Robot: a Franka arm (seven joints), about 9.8 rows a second.
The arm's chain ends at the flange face. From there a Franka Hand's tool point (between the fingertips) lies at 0.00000 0.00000 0.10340 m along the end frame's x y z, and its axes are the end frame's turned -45 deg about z.
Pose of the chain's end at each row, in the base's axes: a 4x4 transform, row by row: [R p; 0 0 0 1], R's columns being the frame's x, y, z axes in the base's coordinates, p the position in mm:
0.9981 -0.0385 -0.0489 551.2; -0.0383 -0.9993 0.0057 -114.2; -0.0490 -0.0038 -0.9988 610.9; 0 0 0 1
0.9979 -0.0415 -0.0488 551.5; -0.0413 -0.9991 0.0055 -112.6; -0.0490 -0.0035 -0.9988 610.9; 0 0 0 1
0.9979 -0.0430 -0.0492 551.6; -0.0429 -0.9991 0.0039 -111.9; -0.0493 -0.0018 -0.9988 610.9; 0 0 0 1
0.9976 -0.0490 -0.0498 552.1; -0.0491 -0.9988 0.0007 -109.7; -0.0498 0.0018 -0.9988 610.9; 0 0 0 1
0.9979 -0.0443 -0.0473 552.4; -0.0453 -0.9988 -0.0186 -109.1; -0.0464 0.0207 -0.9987 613.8; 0 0 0 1
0.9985 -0.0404 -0.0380 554.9; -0.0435 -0.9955 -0.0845 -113.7; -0.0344 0.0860 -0.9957 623.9; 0 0 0 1
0.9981 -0.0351 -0.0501 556.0; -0.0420 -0.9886 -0.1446 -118.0; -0.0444 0.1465 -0.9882 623.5; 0 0 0 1
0.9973 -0.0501 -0.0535 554.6; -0.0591 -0.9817 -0.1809 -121.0; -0.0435 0.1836 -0.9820 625.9; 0 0 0 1
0.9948 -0.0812 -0.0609 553.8; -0.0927 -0.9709 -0.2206 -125.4; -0.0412 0.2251 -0.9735 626.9; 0 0 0 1
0.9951 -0.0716 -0.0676 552.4; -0.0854 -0.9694 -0.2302 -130.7; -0.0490 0.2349 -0.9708 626.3; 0 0 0 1
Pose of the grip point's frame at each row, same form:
0.7330 0.6785 -0.0489 546.1; 0.6795 -0.7337 0.0057 -113.6; -0.0320 -0.0373 -0.9988 507.6; 0 0 0 1
0.7350 0.6763 -0.0488 546.5; 0.6773 -0.7357 0.0055 -112.0; -0.0322 -0.0371 -0.9988 507.6; 0 0 0 1
0.7360 0.6752 -0.0492 546.5; 0.6761 -0.7368 0.0039 -111.5; -0.0336 -0.0361 -0.9988 507.6; 0 0 0 1
0.7401 0.6708 -0.0498 547.0; 0.6715 -0.7410 0.0007 -109.6; -0.0365 -0.0339 -0.9988 507.6; 0 0 0 1
0.7369 0.6743 -0.0473 547.5; 0.6742 -0.7383 -0.0186 -111.0; -0.0474 -0.0182 -0.9987 510.5; 0 0 0 1
0.7346 0.6775 -0.0380 551.0; 0.6732 -0.7347 -0.0845 -122.4; -0.0851 0.0365 -0.9957 520.9; 0 0 0 1
0.7306 0.6809 -0.0501 550.8; 0.6693 -0.7287 -0.1446 -133.0; -0.1350 0.0722 -0.9882 521.3; 0 0 0 1
0.7406 0.6698 -0.0535 549.1; 0.6524 -0.7360 -0.1809 -139.7; -0.1606 0.0991 -0.9820 524.4; 0 0 0 1
0.7608 0.6460 -0.0609 547.5; 0.6210 -0.7521 -0.2206 -148.2; -0.1883 0.1300 -0.9735 526.2; 0 0 0 1
0.7543 0.6530 -0.0676 545.4; 0.6251 -0.7459 -0.2302 -154.5; -0.2007 0.1315 -0.9708 525.9; 0 0 0 1

